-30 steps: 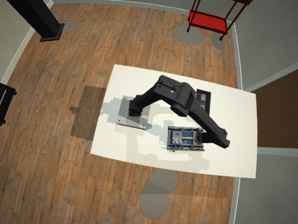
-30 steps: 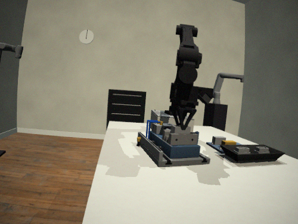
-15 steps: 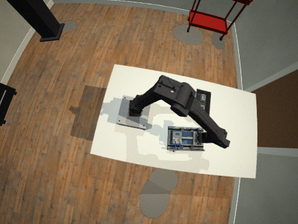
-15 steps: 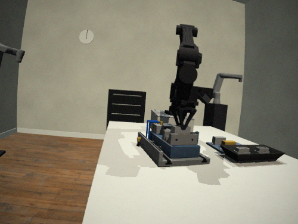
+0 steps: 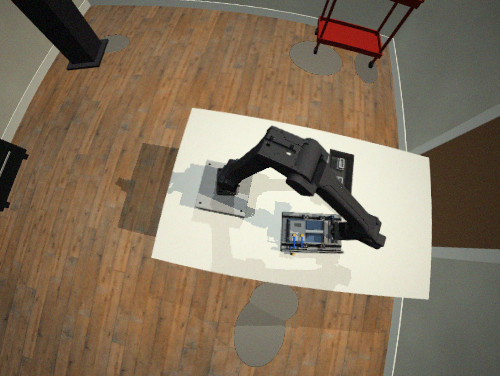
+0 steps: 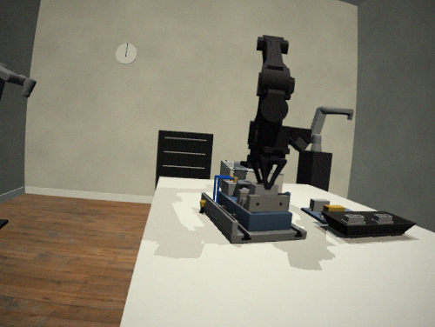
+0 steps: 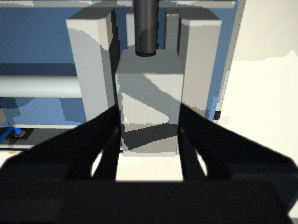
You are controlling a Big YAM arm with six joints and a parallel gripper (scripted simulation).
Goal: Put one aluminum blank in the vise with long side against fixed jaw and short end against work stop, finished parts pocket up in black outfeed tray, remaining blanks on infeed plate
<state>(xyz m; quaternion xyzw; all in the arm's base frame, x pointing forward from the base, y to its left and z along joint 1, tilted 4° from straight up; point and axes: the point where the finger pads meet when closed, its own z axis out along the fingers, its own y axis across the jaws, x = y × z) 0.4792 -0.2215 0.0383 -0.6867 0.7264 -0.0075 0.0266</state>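
Now: the dark rod 5 cm to the left of my hand and 3 cm below it. The rest, counted from my hand: yellow brass blank: 28 cm to the left, 9 cm below, 4 cm behind; light cylinder: 9 cm behind, 4 cm below; vise: 8 cm below, 7 cm behind.
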